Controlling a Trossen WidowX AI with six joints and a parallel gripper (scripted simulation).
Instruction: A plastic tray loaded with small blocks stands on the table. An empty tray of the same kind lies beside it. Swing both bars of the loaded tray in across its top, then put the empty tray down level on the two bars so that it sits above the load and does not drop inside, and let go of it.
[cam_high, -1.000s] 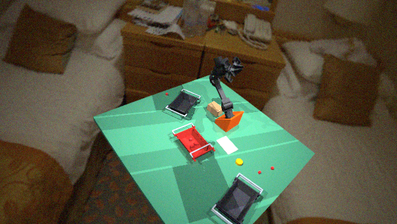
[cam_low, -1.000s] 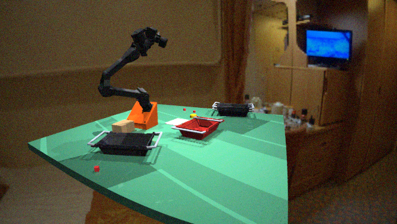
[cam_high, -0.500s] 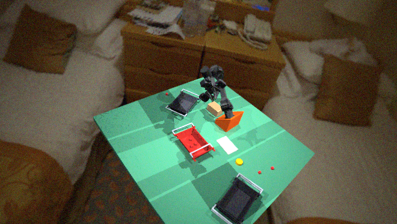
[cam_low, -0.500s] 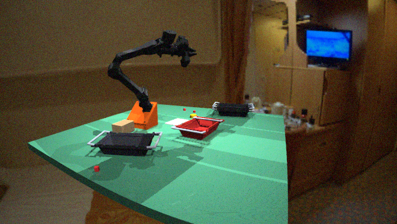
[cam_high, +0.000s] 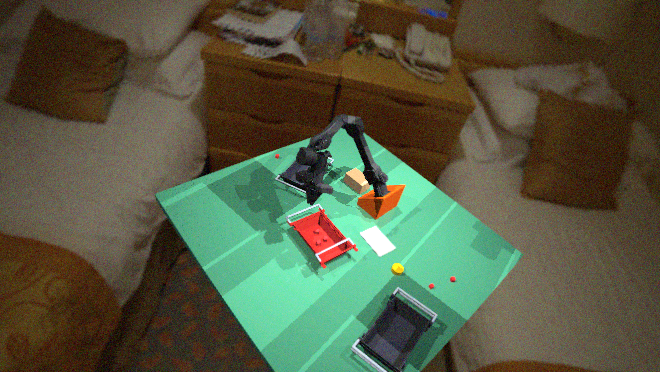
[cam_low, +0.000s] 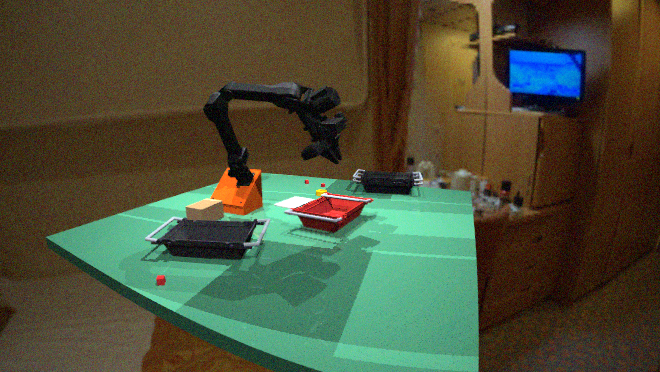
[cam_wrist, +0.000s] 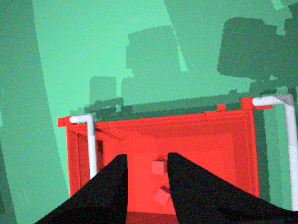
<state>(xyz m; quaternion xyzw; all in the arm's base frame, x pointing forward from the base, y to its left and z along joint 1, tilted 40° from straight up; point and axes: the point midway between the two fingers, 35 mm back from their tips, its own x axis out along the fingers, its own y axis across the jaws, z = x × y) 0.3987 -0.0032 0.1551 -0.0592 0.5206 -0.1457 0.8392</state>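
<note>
My gripper tip is 27 cm past the black tray, 30 cm to the left of it and 17 cm above it. Round my gripper tip: tan block 47 cm behind, 10 cm to the right, 18 cm below; yellow disc 21 cm behind, 38 cm to the left, 20 cm below; white card 26 cm behind, 22 cm to the left, 21 cm below.
</note>
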